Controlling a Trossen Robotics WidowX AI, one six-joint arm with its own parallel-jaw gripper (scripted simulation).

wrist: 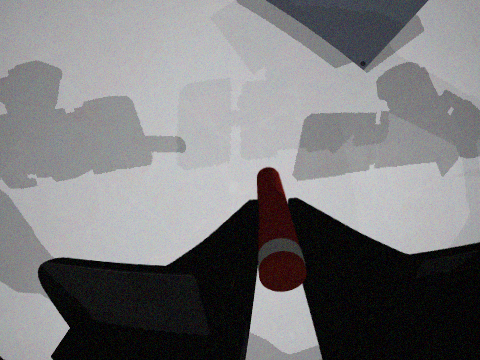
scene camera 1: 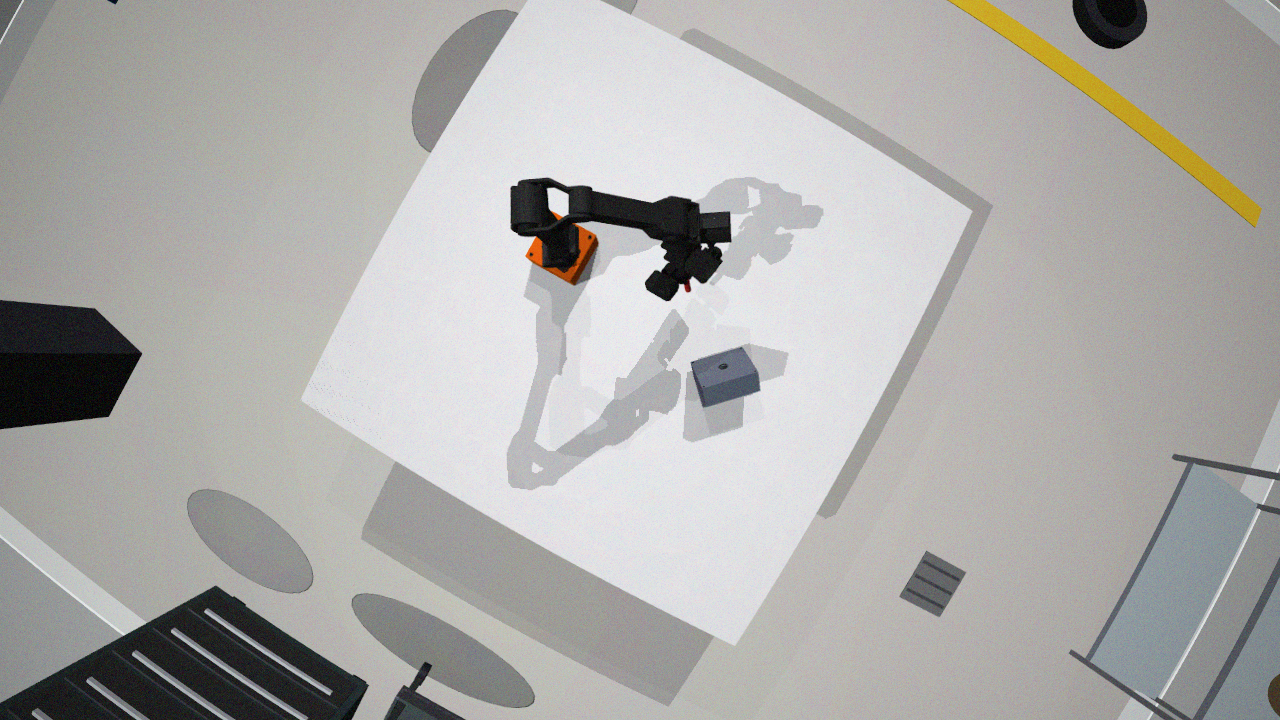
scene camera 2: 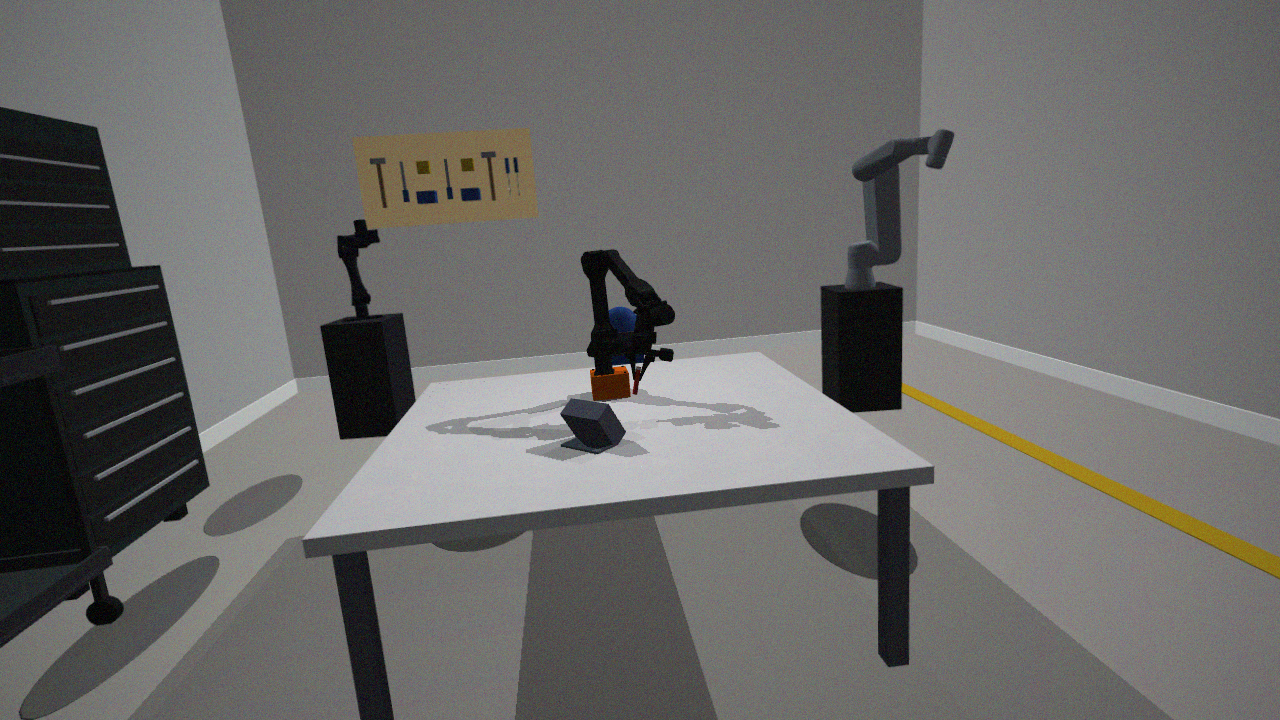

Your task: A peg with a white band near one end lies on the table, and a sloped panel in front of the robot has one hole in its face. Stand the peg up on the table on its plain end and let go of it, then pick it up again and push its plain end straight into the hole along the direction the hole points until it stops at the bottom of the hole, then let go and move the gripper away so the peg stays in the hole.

Path:
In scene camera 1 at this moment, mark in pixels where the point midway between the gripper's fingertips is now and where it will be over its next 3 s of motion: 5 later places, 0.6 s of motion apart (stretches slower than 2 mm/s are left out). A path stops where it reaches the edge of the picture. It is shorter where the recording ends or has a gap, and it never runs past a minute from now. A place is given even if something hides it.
My gripper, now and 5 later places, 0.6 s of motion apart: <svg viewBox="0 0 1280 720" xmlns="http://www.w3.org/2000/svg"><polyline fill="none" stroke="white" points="686,281 698,295 708,308 714,318 718,331 719,340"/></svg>

